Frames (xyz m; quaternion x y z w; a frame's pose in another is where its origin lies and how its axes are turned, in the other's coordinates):
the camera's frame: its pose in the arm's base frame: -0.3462 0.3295 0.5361 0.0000 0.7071 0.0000 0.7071
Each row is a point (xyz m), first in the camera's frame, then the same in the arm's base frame.
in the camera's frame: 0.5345 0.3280 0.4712
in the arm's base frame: 0.1250 0.6575 0.0016
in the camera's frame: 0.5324 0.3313 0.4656
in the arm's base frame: 0.1194 0.6608 0.0037
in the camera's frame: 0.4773 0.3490 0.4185
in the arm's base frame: 0.0723 0.6785 0.0588
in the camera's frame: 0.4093 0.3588 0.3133
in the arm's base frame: -0.0329 0.6883 0.1268
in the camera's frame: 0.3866 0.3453 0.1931
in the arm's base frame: -0.1531 0.6748 0.1495
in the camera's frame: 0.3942 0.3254 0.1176
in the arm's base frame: -0.2286 0.6549 0.1419
